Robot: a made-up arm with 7 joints.
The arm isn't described. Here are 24 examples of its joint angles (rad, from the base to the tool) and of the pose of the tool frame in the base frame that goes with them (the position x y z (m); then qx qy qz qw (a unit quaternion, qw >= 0)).
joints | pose
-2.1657 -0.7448 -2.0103 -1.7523 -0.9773 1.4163 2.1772 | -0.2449 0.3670 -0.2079 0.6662 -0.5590 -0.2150 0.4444
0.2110 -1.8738 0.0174 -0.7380 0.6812 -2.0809 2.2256 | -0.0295 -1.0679 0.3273 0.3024 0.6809 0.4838 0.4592
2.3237 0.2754 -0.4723 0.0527 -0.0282 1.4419 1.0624 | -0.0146 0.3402 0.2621 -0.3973 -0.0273 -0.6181 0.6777
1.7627 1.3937 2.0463 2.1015 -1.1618 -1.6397 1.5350 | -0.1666 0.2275 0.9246 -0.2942 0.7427 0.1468 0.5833
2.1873 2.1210 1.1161 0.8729 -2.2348 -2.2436 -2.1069 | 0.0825 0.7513 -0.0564 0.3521 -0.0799 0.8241 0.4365
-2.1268 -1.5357 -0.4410 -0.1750 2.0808 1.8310 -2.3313 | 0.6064 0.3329 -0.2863 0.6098 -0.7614 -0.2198 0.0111
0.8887 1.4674 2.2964 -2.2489 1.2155 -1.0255 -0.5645 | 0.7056 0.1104 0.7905 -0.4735 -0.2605 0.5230 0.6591
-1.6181 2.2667 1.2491 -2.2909 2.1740 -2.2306 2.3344 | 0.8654 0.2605 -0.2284 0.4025 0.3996 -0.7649 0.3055
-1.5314 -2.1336 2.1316 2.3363 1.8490 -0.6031 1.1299 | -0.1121 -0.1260 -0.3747 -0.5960 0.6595 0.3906 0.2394
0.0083 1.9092 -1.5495 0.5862 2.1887 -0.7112 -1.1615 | -0.2787 -0.5327 0.5354 -0.3667 -0.0521 -0.4589 0.8076
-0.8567 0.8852 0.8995 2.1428 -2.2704 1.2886 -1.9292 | -0.0482 -0.4172 0.1778 -0.6098 -0.3928 -0.1807 0.6642
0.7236 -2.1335 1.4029 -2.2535 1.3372 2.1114 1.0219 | -0.0893 -0.9028 0.3864 -0.8303 0.1823 0.5158 0.1068
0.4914 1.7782 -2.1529 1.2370 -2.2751 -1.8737 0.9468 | -0.2905 -0.1301 0.7097 -0.5398 0.4725 -0.4661 0.5177
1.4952 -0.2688 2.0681 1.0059 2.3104 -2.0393 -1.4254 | 0.1570 -0.5539 0.6350 -0.4534 0.5926 0.4867 0.4542
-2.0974 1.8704 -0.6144 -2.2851 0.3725 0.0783 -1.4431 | 0.6005 0.3219 -0.1724 -0.2108 -0.4159 0.8736 0.1393
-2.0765 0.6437 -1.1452 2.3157 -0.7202 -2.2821 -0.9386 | -0.4665 -0.0557 -0.1555 0.6118 -0.3287 0.7091 0.1221
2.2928 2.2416 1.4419 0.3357 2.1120 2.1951 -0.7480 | -0.1547 0.7243 0.2365 0.2485 0.9046 0.2265 0.2621
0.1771 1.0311 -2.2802 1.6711 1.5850 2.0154 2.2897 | -0.4531 -0.2642 1.0719 0.8859 0.0154 -0.3772 0.2696
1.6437 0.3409 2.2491 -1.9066 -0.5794 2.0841 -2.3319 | -0.1319 0.3537 0.7866 -0.6418 0.2262 0.1822 0.7097
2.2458 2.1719 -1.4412 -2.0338 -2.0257 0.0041 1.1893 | 0.3548 0.3051 0.2353 -0.1630 0.0242 0.1117 0.9800
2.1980 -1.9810 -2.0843 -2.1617 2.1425 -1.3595 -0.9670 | -0.4774 -0.0949 0.6600 0.6559 0.6879 0.3017 0.0752
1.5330 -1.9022 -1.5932 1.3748 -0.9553 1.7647 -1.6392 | 0.1337 -0.1914 0.4054 0.6709 0.3492 0.6528 0.0416
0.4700 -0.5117 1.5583 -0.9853 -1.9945 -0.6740 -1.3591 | -0.5179 -0.3473 0.5040 -0.9439 0.1638 -0.1728 0.2289
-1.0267 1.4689 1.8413 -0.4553 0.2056 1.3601 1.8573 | 0.0851 -0.7515 -0.2637 0.3483 -0.3025 0.8776 0.1307
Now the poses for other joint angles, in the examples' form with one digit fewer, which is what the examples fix.
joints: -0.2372 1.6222 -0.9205 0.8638 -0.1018 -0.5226 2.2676
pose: -0.236 -0.080 0.490 -0.390 0.711 -0.384 0.441
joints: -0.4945 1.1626 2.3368 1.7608 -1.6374 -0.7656 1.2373
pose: -0.192 -0.812 0.060 0.218 0.610 0.623 0.439
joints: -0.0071 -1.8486 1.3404 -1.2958 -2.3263 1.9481 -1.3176
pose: 0.130 -0.263 -0.320 -0.682 -0.378 0.609 0.145
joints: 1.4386 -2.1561 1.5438 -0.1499 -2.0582 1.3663 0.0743
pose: 0.368 -0.184 0.454 -0.022 0.795 -0.527 0.301
